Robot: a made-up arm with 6 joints. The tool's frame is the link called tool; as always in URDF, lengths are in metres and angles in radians.
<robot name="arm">
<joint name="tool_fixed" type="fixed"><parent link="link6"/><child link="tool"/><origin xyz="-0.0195 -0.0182 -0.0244" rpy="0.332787 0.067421 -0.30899"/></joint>
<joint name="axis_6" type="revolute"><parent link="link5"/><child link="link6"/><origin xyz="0.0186 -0.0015 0.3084" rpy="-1.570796 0 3.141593"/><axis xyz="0 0 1"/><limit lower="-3.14" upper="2.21" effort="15" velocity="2.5"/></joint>
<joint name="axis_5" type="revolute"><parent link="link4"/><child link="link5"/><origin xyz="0.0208 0.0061 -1.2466" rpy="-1.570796 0 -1.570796"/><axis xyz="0 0 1"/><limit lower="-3" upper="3.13" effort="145" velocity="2.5"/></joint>
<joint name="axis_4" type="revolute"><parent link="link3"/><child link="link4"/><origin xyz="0.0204 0.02 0.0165" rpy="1.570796 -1.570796 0"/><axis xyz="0 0 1"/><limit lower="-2.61" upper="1.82" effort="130" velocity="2"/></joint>
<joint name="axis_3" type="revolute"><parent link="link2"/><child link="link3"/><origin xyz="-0.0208 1.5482 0.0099" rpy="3.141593 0 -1.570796"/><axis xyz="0 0 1"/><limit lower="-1.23" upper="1.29" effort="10" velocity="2.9"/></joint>
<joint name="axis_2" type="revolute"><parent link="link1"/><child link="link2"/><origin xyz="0.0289 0.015 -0.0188" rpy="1.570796 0 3.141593"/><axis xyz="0 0 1"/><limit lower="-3.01" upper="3.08" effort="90" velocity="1"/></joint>
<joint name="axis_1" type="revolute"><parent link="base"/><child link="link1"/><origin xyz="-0.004 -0.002 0.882"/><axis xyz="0 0 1"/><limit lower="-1.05" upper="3.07" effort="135" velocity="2.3"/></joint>
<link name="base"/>
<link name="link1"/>
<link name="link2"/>
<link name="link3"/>
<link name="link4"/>
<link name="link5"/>
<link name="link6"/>
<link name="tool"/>
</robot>
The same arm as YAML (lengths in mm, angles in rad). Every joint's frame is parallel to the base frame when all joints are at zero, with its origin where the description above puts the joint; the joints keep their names.
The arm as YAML. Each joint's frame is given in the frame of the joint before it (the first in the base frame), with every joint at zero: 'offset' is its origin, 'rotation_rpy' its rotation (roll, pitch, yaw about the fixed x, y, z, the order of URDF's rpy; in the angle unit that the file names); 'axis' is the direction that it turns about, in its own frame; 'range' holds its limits. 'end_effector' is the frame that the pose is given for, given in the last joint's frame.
length_unit: mm
angle_unit: rad
chain:
  - id: axis_1
    offset: [-4.0, -2.0, 882.0]
    rotation_rpy: [0.0, 0.0, 0.0]
    axis: "+z"
    range: [-1.05, 3.07]
  - id: axis_2
    offset: [28.9, 15.0, -18.8]
    rotation_rpy: [0.0, 0.0, 0.0]
    axis: "+y"
    range: [-3.01, 3.08]
  - id: axis_3
    offset: [20.8, 9.9, 1548.2]
    rotation_rpy: [0.0, 0.0, 0.0]
    axis: "-y"
    range: [-1.23, 1.29]
  - id: axis_4
    offset: [20.0, -16.5, -20.4]
    rotation_rpy: [0.0, 0.0, 0.0]
    axis: "-x"
    range: [-2.61, 1.82]
  - id: axis_5
    offset: [1246.6, -20.8, 6.1]
    rotation_rpy: [0.0, 0.0, 0.0]
    axis: "-y"
    range: [-3.0, 3.13]
  - id: axis_6
    offset: [-1.5, -308.4, -18.6]
    rotation_rpy: [0.0, 0.0, 0.0]
    axis: "-x"
    range: [-3.14, 2.21]
end_effector:
  offset: [24.4, -18.2, -19.5]
  rotation_rpy: [1.6956, -1.2548, -1.3523]

